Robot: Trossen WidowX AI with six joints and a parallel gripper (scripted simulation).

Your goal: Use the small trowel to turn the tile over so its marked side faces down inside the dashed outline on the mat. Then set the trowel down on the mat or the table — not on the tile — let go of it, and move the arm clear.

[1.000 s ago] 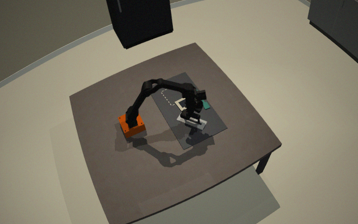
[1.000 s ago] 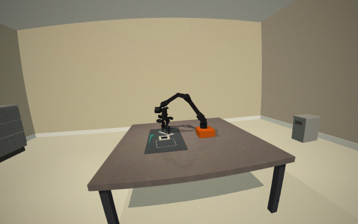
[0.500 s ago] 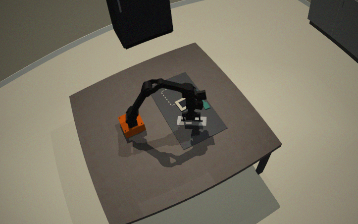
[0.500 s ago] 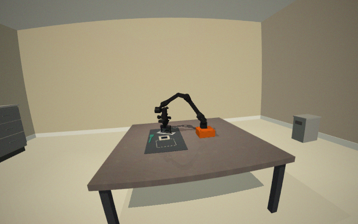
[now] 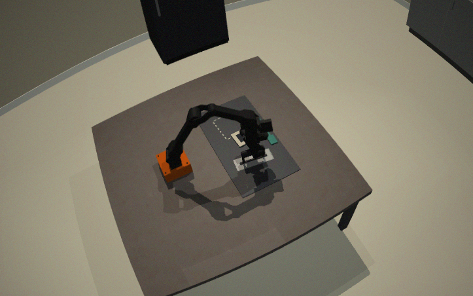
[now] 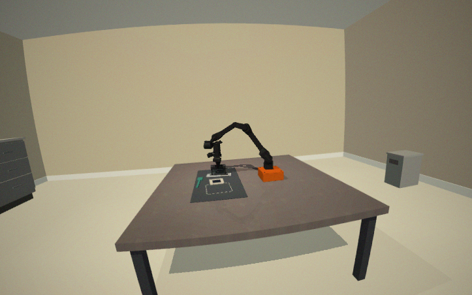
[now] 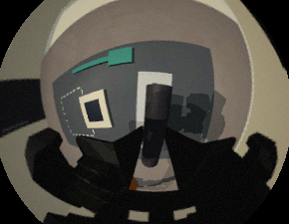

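Right now my gripper tip is 3 cm above the small trowel and 2 cm short of it. The rest, counted from my gripper tip: tile: 16 cm to the left, 6 cm below, 2 cm ahead; then teal trowel: 15 cm ahead, 12 cm to the left, 6 cm below.
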